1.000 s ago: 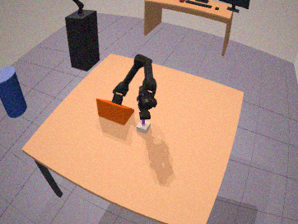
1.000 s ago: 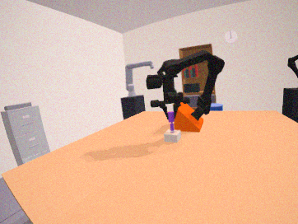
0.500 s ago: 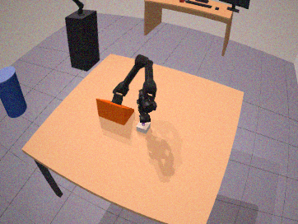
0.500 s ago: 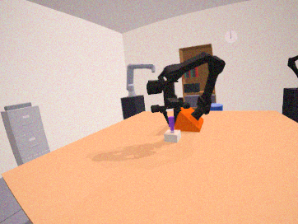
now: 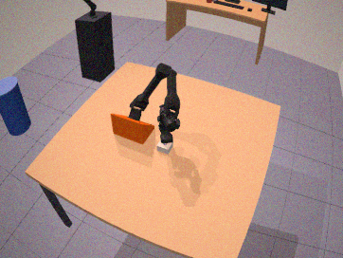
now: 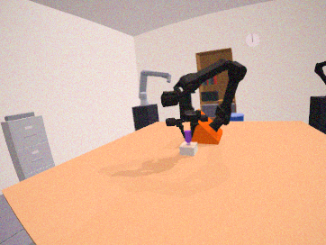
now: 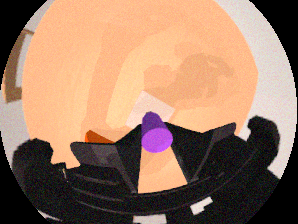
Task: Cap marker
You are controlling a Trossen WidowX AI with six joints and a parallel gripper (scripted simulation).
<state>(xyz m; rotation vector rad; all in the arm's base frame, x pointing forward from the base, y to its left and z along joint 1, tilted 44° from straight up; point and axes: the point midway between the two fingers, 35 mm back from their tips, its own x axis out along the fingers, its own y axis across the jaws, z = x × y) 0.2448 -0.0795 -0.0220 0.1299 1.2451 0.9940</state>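
Now: gripper tip 1 cm below the purple cap. Round my gripper tip: holder block (5 cm below).
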